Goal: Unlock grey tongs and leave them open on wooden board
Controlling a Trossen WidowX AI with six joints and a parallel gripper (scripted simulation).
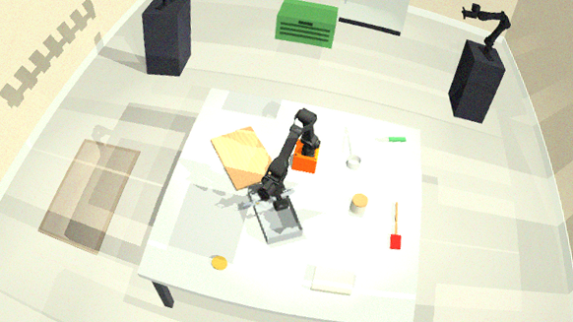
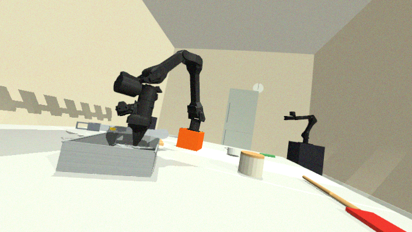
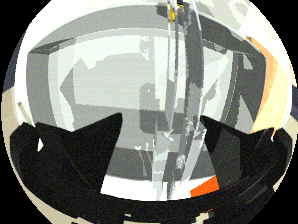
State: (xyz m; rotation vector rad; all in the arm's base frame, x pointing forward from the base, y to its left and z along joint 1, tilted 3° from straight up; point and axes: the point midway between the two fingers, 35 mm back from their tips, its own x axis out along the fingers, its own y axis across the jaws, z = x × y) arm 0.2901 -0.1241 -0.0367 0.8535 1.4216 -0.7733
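Right now my gripper tip is 4 cm short of the grey roasting tin and 1 cm to the right of it. From my gripper tip the other things lie so: wooden board (27 cm behind, 19 cm to the right, 2 cm below); yellow disc (36 cm ahead, 19 cm to the right, 2 cm below); lidded jar (41 cm to the left, 6 cm behind).
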